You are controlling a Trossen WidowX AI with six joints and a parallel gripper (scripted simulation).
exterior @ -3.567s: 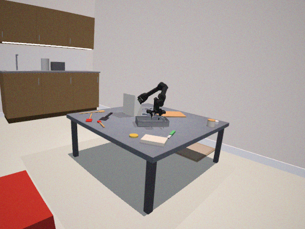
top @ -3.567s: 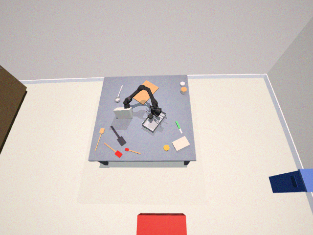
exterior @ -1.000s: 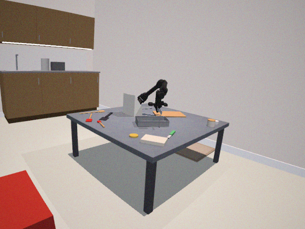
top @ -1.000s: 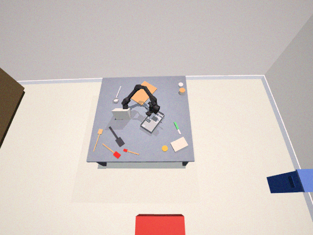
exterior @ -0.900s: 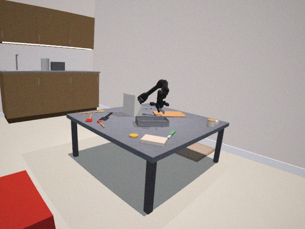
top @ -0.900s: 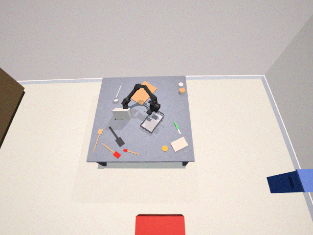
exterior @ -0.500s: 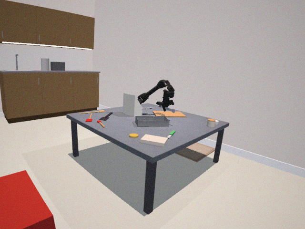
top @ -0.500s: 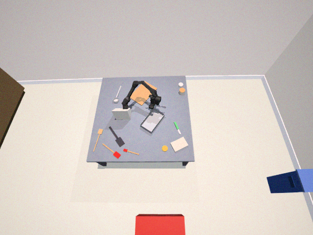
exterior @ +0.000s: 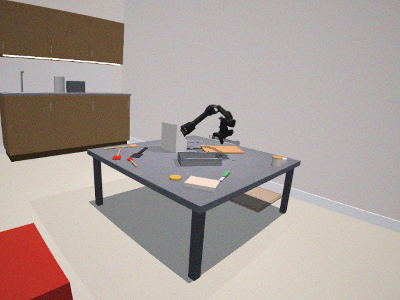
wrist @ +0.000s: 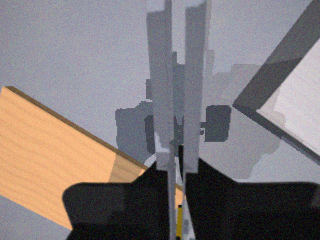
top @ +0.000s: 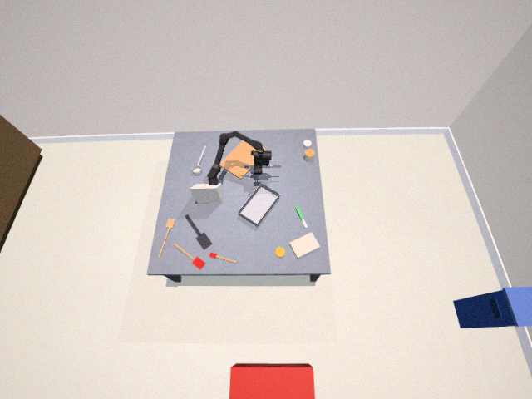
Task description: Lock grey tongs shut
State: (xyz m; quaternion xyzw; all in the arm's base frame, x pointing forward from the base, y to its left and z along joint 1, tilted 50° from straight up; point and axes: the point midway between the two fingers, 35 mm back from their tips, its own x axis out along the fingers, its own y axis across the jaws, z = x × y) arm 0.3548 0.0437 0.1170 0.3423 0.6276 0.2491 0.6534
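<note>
The wooden board lies 20 cm to the left of my gripper tip, 12 cm behind it and 10 cm below it. Round my gripper tip: orange disc 65 cm to the right, 10 cm below, 10 cm ahead; then roasting tin 27 cm to the right, 8 cm below, 2 cm behind; then jar 43 cm ahead, 14 cm to the left, 7 cm below.
</note>
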